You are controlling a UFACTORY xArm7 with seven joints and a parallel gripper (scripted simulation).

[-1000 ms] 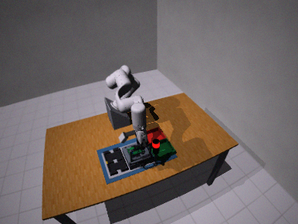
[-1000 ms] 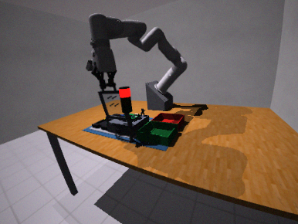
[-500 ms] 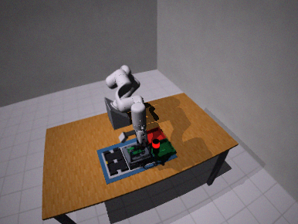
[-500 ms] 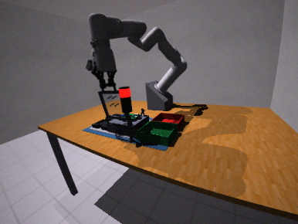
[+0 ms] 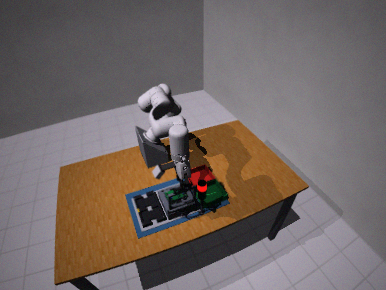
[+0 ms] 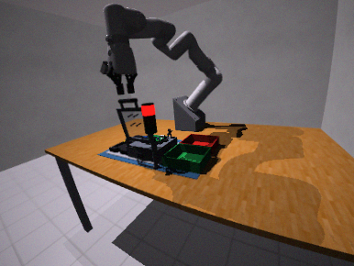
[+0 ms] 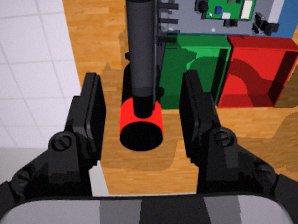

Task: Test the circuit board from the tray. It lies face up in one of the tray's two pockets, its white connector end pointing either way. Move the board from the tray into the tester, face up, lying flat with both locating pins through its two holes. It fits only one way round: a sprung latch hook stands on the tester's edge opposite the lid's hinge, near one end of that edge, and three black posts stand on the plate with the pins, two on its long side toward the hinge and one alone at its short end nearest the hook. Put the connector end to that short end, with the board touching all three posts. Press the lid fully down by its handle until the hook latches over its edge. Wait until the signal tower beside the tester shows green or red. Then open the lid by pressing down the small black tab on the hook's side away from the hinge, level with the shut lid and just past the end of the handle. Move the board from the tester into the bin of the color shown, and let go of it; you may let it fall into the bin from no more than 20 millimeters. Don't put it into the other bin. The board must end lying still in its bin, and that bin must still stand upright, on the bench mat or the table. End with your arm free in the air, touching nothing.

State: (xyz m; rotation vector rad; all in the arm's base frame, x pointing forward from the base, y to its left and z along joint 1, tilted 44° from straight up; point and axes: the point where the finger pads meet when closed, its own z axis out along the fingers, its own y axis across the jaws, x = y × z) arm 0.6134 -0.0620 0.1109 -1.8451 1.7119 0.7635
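Right now the green circuit board is 13 cm behind my hand and 24 cm below it. From my hand the other things lie so: grey tester plate 13 cm behind, 24 cm below; tester lid 2 cm behind, 13 cm below; green bin 10 cm behind, 20 cm to the left, 30 cm below.
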